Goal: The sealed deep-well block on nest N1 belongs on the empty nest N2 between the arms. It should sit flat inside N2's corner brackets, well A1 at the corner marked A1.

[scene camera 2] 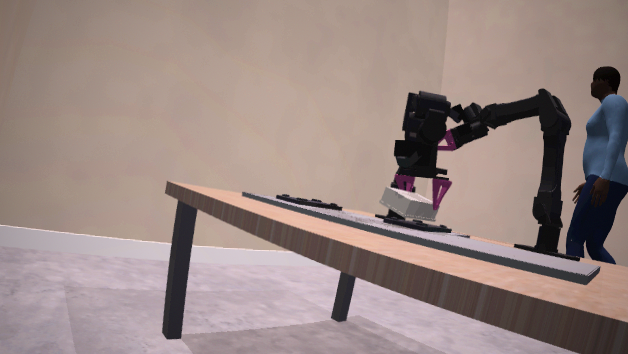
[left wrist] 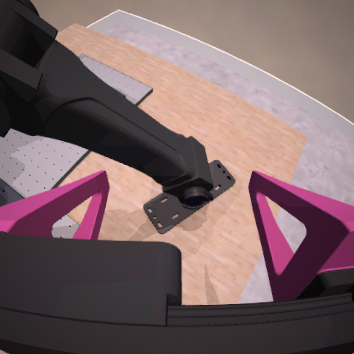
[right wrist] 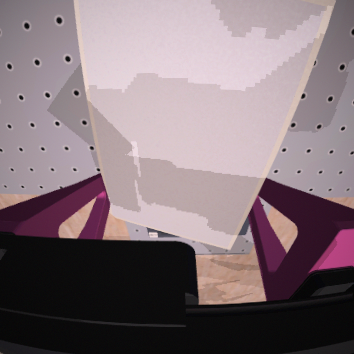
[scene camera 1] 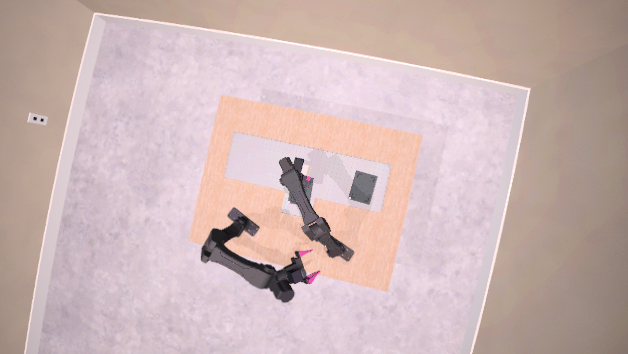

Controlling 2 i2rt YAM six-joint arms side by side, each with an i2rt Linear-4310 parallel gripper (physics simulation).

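Pixels of known places: left gripper, between the fingertips: (left wrist: 178,178) (scene camera 1: 316,260); right gripper, between the fingertips: (right wrist: 177,178); left arm's base, origin of its link: (scene camera 2: 545,254) (scene camera 1: 243,221); right arm's base, origin of its link: (left wrist: 190,194).
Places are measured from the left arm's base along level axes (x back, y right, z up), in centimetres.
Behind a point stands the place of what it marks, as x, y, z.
Observation:
The sealed white block (scene camera 1: 306,169) {-46.7, 12.4, 9.8} (scene camera 2: 411,204) {-45.5, 5.3, 6.9} (right wrist: 185,125) {-43.2, 10.5, 9.0} is tilted and askew between the pink fingers of my right gripper (scene camera 2: 423,195) (right wrist: 177,178) {-38.5, 12.2, 6.5}, which is shut on it. In scene camera 2 it hangs low over the dark middle nest N2 (scene camera 1: 309,187) {-39.5, 19.0, 2.5} (scene camera 2: 417,225) {-40.5, 8.7, 2.3}; whether any edge touches the nest is unclear. The A1 corner of the block cannot be made out. Nest N1 (scene camera 1: 362,187) {-57.1, 42.5, 2.5} (scene camera 2: 307,201) {-60.0, 35.5, 2.5}, at the right in scene camera 1, holds no block. My left gripper (scene camera 1: 315,262) {-17.2, 42.3, 27.7} is open and empty, away from the nests near the table edge.
The perforated grey board (scene camera 1: 255,155) {-35.3, -17.2, 1.3} (scene camera 2: 550,264) {-36.9, -28.0, 1.3} carries the nests on the wooden table (scene camera 1: 320,127) {-70.6, 3.3, 0.0} (scene camera 2: 480,255) {-46.3, -20.3, 0.7}. The right arm's base plate (scene camera 1: 345,250) (left wrist: 159,212) {-21.6, 43.6, 1.0} stands near the left gripper. The right arm covers part of N2 in scene camera 1. A person (scene camera 2: 607,130) stands behind the table.

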